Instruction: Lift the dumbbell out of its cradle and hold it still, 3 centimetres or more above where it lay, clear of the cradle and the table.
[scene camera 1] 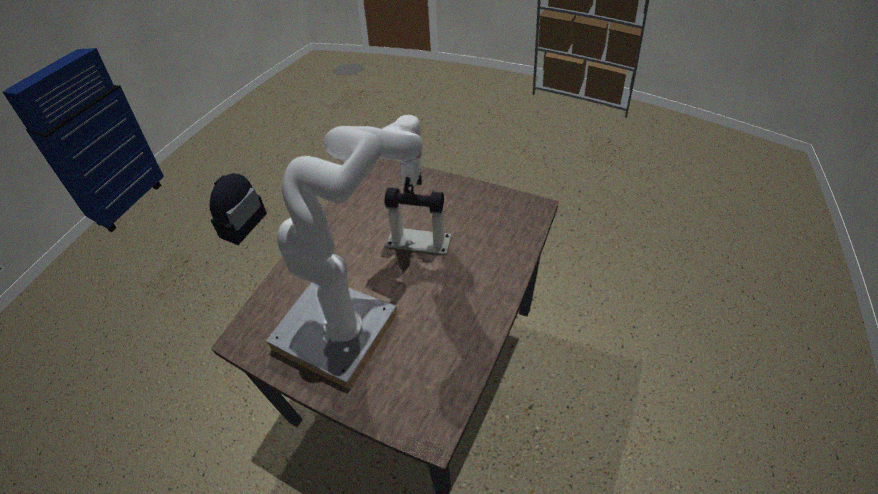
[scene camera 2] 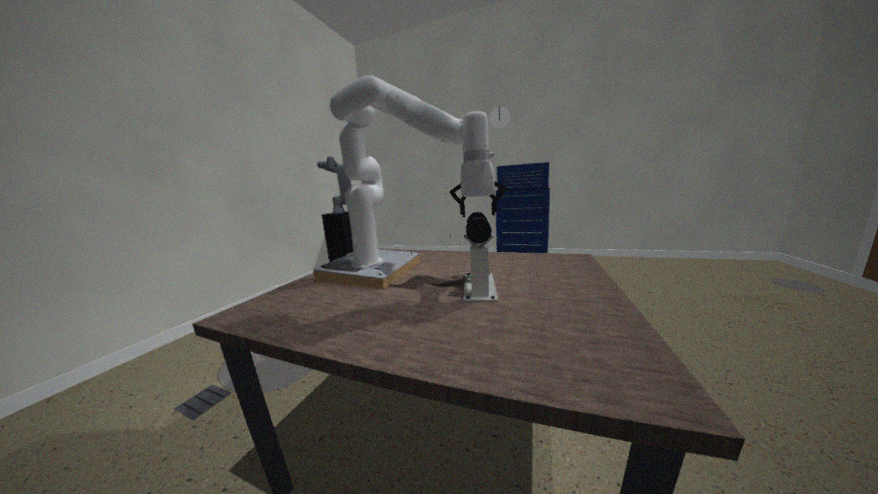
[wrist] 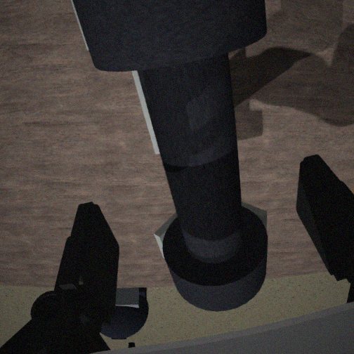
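Where they show: gripper, fingertip midpoint: [scene camera 1: 413, 192] [scene camera 2: 478, 216]; arm's base, link origin: [scene camera 1: 342, 325] [scene camera 2: 367, 263].
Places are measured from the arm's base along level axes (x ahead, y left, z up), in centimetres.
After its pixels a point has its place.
A black dumbbell [scene camera 1: 414, 199] [scene camera 2: 478, 228] {x 48.0, y -15.2, z 16.4 cm} [wrist: 200, 145] lies level on the two white posts of its cradle [scene camera 1: 419, 240] {x 46.2, y -6.1, z -4.1 cm} [scene camera 2: 479, 270] {x 47.9, y -14.9, z 4.1 cm} [wrist: 147, 114]. The cradle's pale base plate stands on the table. My gripper [scene camera 1: 413, 182] {x 46.7, y -5.7, z 18.7 cm} [scene camera 2: 478, 213] {x 46.7, y -5.7, z 18.7 cm} [wrist: 202, 204] points down and is open with nothing between its fingers. In the second scene view the fingertips are just above the dumbbell, one to each side of it. In the wrist view the bar runs between the fingers, apart from both, with one weight near the fingers and the other at the top edge.
The arm's base plate [scene camera 1: 306, 331] {x -7.1, y 10.0, z 0.6 cm} [scene camera 2: 349, 276] {x -0.2, y -11.6, z -1.4 cm} sits on the brown table [scene camera 1: 429, 368] {x -1.4, y -30.2, z -5.0 cm} [scene camera 2: 521, 350] {x 59.6, y -37.2, z -5.0 cm}, apart from the cradle. Away from the table are a blue tool cabinet [scene camera 1: 92, 141] [scene camera 2: 523, 215], a black rounded object [scene camera 1: 233, 199] and a shelf rack [scene camera 1: 535, 73] with boxes.
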